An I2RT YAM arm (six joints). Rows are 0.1 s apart.
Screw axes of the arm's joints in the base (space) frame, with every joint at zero. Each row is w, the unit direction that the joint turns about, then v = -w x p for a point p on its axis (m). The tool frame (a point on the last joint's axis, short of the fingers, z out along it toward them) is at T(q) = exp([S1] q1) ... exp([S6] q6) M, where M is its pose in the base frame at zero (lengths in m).
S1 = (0, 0, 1, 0.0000, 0.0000, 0.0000)
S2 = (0, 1, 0, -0.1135, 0.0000, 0.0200)
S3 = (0, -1, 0, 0.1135, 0.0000, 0.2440)
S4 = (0, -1, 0, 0.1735, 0.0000, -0.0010)
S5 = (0, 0, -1, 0.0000, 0.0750, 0.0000)
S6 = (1, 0, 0, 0.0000, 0.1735, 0.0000)
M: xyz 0.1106 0.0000 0.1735 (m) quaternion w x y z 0.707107 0 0.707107 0
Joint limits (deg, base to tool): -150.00..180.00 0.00..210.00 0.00..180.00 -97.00..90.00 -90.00..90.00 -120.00..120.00
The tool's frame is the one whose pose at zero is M.
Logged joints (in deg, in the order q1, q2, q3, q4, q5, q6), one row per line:
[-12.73, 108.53, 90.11, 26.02, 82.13, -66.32]
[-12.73, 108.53, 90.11, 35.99, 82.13, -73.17]
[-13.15, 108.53, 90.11, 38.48, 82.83, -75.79]
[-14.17, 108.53, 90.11, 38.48, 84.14, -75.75]
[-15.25, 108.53, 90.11, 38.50, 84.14, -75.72]
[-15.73, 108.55, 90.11, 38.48, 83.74, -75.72]
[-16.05, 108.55, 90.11, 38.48, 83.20, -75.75]
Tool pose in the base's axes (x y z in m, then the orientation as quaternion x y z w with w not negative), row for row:
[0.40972, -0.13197, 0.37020, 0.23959, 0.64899, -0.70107, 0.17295]
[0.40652, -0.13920, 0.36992, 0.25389, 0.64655, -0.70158, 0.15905]
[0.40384, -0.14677, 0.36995, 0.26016, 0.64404, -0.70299, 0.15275]
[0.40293, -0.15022, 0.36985, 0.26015, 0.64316, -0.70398, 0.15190]
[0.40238, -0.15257, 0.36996, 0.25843, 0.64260, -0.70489, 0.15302]
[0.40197, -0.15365, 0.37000, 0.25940, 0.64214, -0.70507, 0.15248]
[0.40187, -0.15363, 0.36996, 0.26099, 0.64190, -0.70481, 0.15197]
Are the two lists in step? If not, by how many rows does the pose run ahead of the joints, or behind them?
The pose runs 2 rows ahead of the joints: the pose in row i belongs to the joints in row i + 2.
